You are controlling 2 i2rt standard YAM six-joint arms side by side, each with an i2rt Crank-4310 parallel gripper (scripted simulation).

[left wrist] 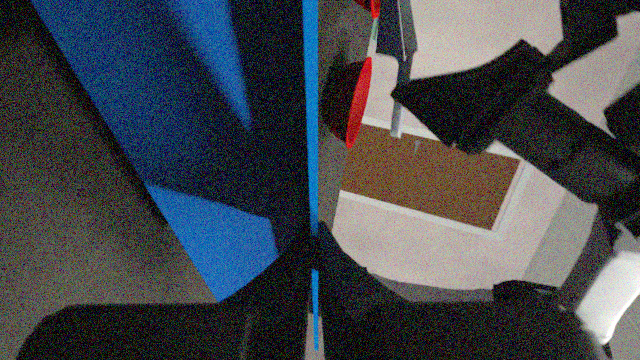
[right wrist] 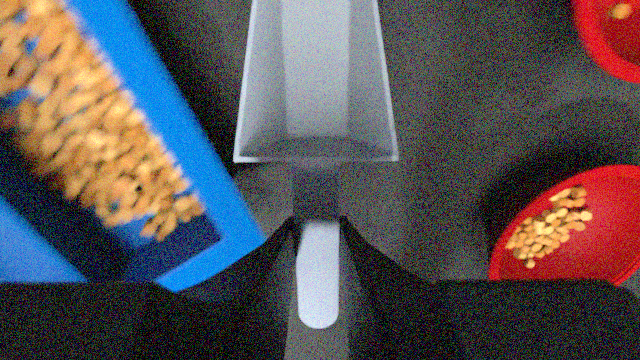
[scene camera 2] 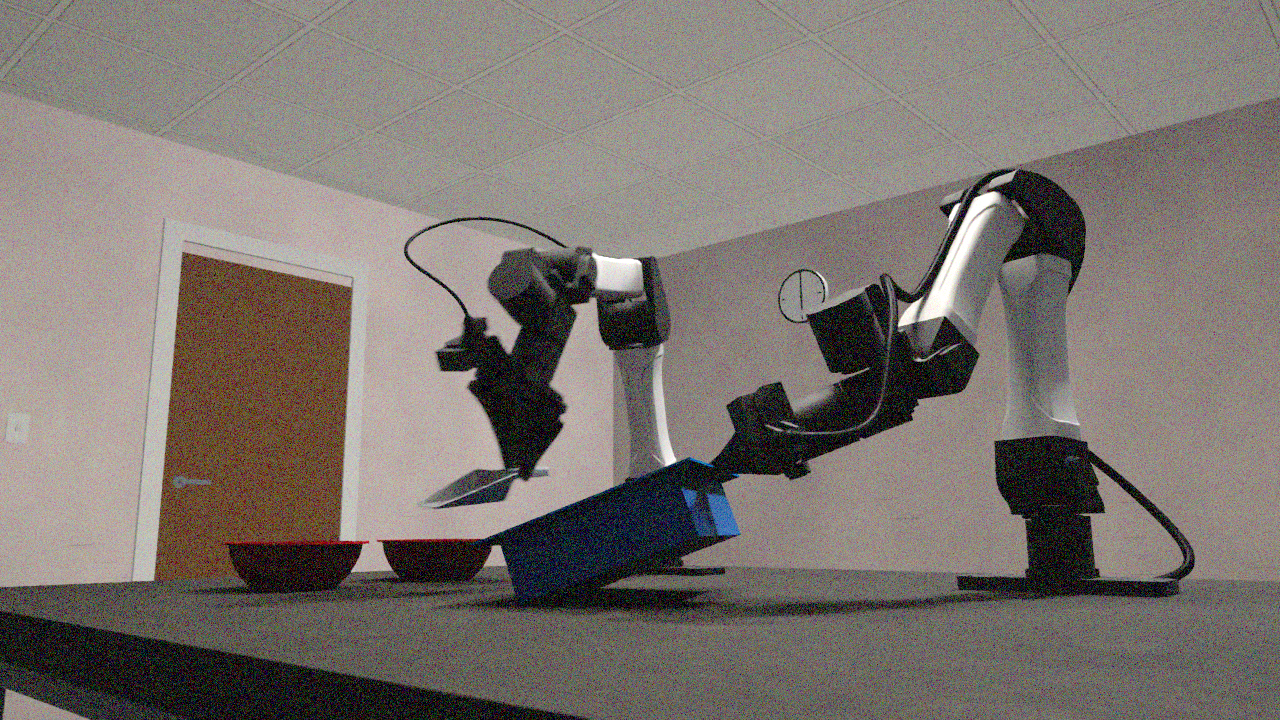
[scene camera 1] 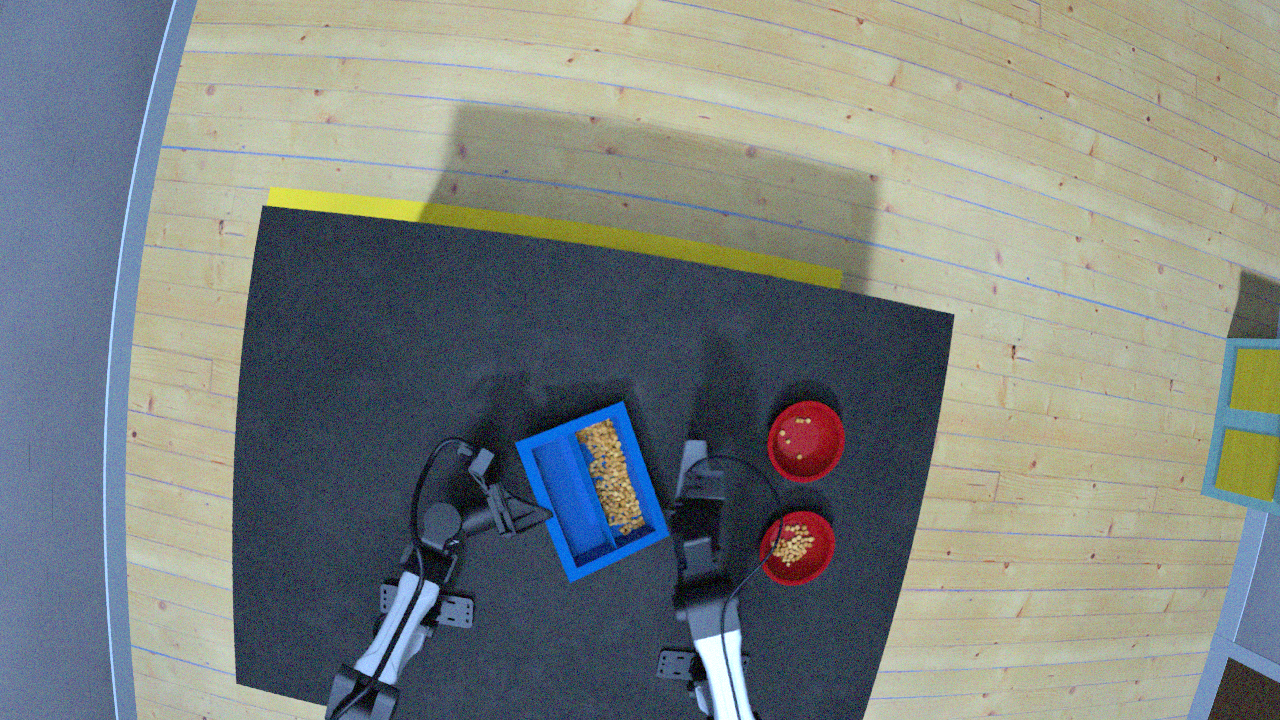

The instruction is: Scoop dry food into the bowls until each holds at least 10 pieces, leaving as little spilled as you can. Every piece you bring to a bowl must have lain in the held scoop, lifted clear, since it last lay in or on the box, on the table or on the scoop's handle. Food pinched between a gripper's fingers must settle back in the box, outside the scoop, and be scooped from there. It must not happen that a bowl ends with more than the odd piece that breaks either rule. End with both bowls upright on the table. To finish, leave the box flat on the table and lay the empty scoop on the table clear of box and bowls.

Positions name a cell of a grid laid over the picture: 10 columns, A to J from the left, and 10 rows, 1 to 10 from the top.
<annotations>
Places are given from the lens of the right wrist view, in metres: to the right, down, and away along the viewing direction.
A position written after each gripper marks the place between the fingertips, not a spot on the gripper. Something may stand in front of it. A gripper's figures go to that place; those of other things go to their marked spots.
right gripper (right wrist: E7): 0.00, 0.02, 0.15
blue box (right wrist: B7): -0.15, 0.04, 0.21
</annotations>
